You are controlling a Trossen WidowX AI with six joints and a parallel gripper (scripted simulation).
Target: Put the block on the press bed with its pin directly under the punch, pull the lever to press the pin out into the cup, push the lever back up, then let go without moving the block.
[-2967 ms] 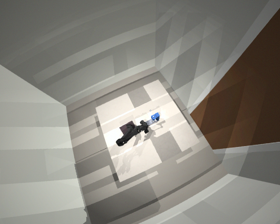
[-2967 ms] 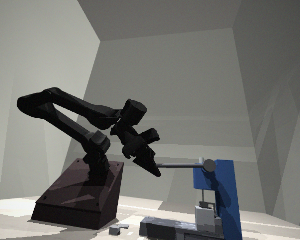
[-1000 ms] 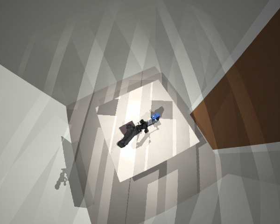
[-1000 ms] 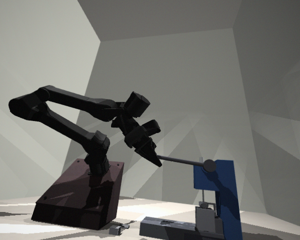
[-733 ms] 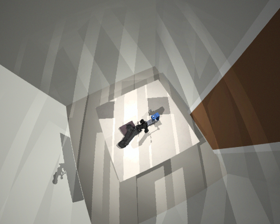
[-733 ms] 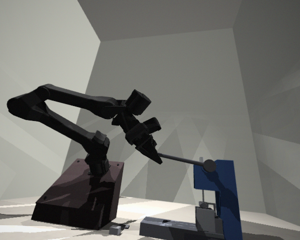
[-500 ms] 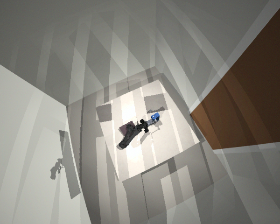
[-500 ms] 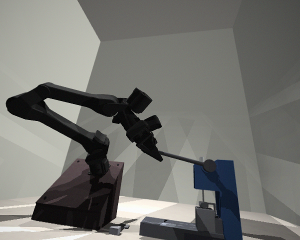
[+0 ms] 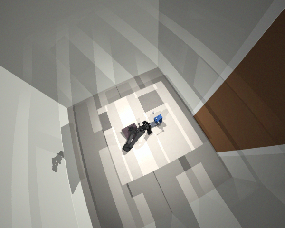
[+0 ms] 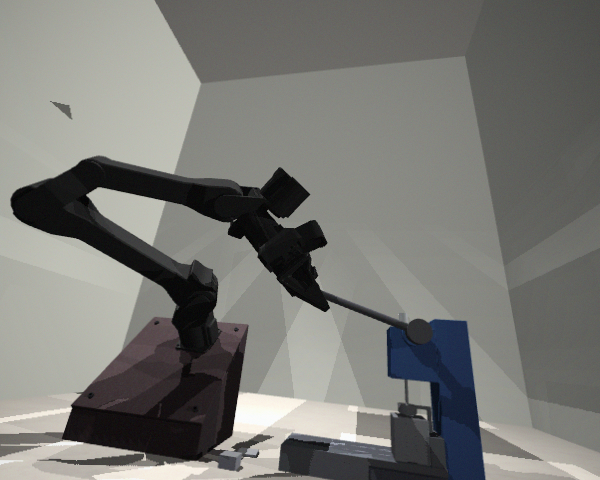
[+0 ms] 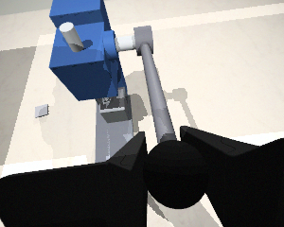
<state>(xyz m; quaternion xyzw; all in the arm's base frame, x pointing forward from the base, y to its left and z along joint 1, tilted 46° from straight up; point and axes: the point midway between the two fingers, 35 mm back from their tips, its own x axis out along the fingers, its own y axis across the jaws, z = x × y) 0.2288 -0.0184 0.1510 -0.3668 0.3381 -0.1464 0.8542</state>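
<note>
Now: the press lever 5 cm ahead of my gripper tip and 1 cm to the left of it. Round my gripper tip: grey part (21 cm below, 12 cm behind, 2 cm to the left); thin punch rod (12 cm ahead, 7 cm to the left, 7 cm below).
</note>
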